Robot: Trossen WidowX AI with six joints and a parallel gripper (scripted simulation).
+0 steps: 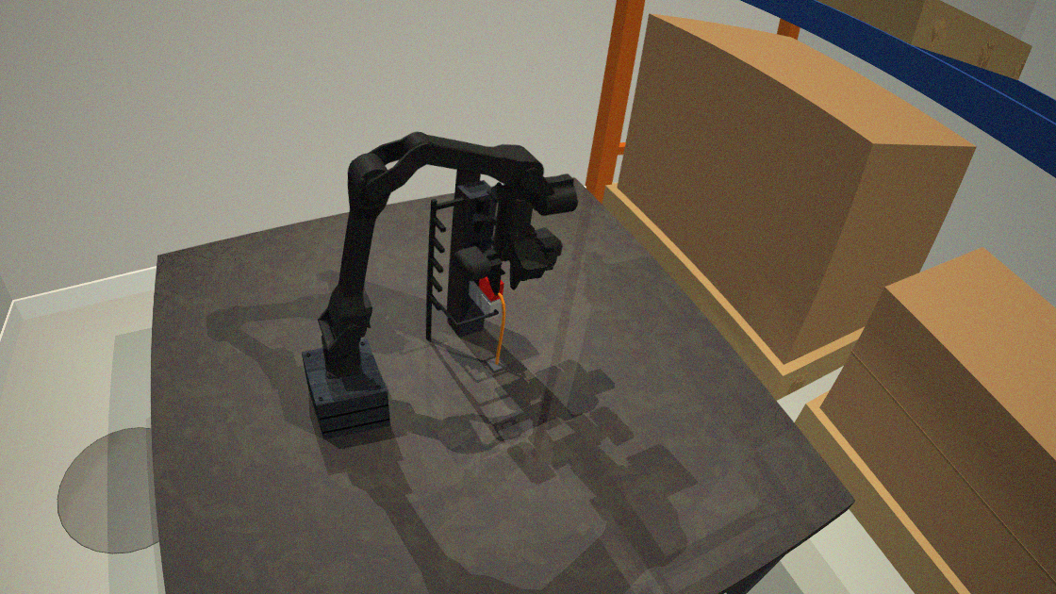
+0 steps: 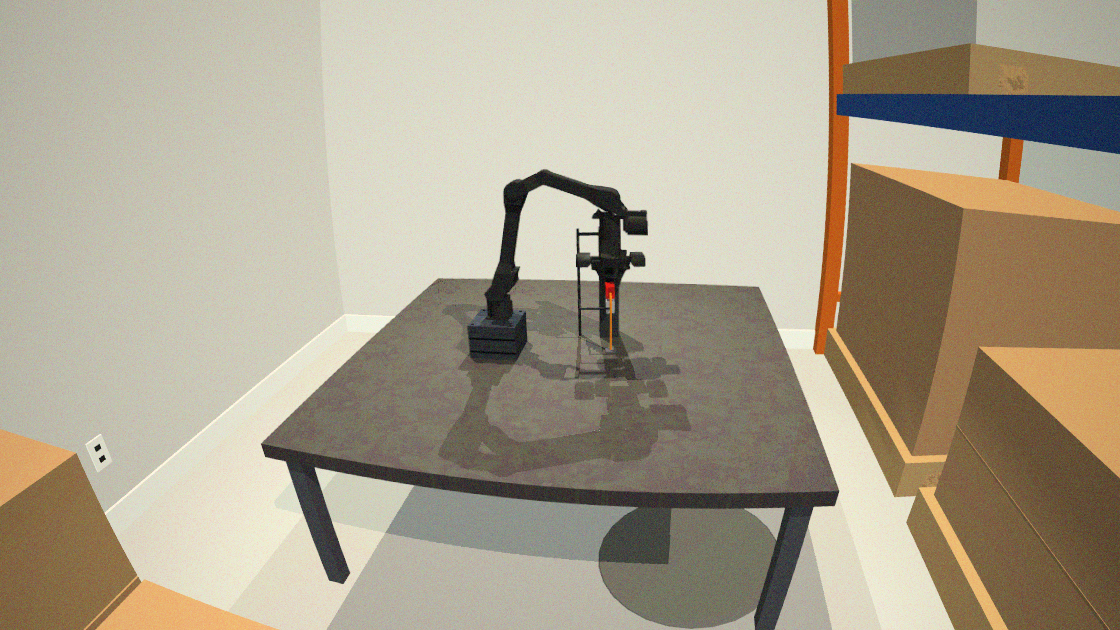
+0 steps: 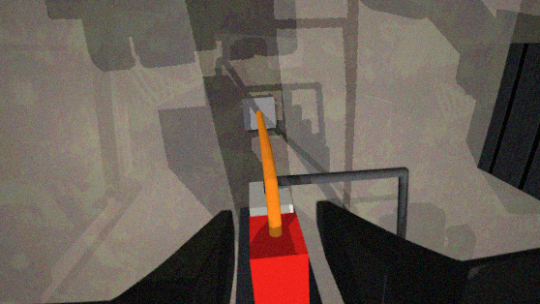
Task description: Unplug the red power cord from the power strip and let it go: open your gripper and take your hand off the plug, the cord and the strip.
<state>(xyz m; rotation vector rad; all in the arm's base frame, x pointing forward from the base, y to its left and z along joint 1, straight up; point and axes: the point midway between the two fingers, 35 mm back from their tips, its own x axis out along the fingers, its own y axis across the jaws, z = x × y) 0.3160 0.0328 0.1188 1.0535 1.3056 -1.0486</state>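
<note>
Now: the red plug 60 mm to the left of my gripper tip, 20 mm behind it and 10 mm below it.
</note>
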